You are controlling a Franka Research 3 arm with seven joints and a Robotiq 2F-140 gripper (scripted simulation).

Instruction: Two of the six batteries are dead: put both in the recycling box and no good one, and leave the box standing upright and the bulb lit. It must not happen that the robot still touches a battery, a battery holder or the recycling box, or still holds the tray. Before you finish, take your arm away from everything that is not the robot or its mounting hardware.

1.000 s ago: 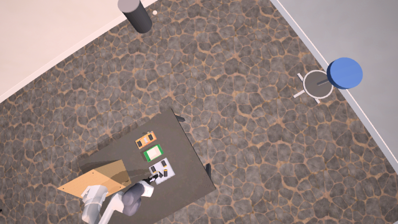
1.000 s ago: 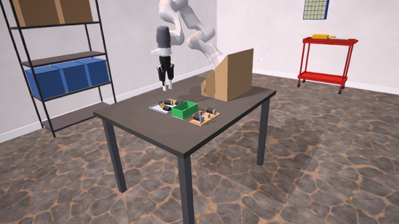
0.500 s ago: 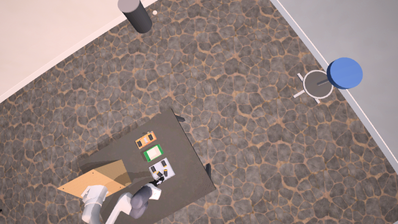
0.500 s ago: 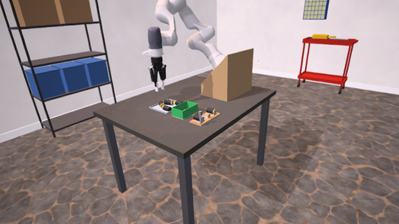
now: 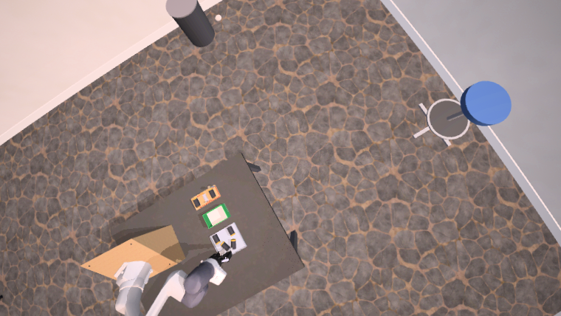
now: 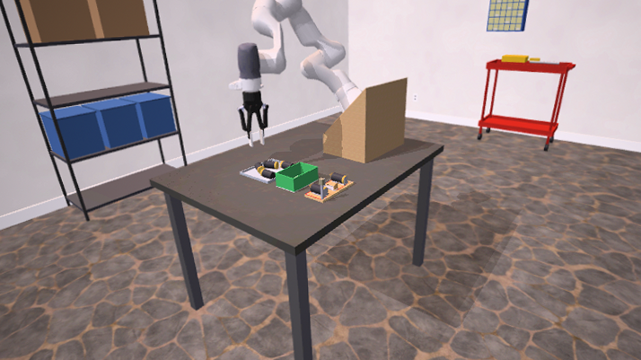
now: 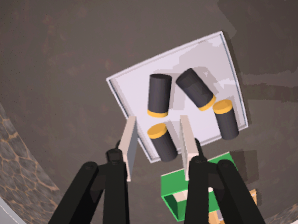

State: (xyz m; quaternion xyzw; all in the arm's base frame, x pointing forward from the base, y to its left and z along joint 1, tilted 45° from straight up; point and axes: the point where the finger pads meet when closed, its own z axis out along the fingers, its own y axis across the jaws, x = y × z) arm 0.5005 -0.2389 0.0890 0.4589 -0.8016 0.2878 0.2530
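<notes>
Now: the white tray 16 cm below my hand, 4 cm to the left of it and 3 cm behind it. Round my hand: green recycling box: 22 cm to the left, 14 cm below, 1 cm ahead; then bulb: 40 cm to the left, 10 cm ahead, 8 cm below.
</notes>
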